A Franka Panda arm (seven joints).
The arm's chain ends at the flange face. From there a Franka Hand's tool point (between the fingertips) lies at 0.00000 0.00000 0.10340 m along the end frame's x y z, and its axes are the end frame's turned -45 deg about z.
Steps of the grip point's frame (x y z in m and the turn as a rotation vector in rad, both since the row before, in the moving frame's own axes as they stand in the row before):
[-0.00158, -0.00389, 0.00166, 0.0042, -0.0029, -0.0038]
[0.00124, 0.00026, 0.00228, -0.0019, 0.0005, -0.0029]
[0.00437, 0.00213, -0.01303, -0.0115, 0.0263, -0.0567]
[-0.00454, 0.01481, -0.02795, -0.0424, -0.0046, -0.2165]
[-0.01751, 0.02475, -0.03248, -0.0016, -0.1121, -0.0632]
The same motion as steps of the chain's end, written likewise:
[-0.00335, -0.00154, 0.00166, 0.0009, -0.0050, -0.0038]
[0.00089, -0.00080, 0.00228, -0.0010, 0.0017, -0.0029]
[0.00186, -0.00042, -0.01299, 0.0105, 0.0267, -0.0567]
[0.00415, 0.01057, -0.02786, -0.0332, 0.0267, -0.2165]
[0.01291, 0.02134, -0.03183, -0.0804, -0.0781, -0.0632]

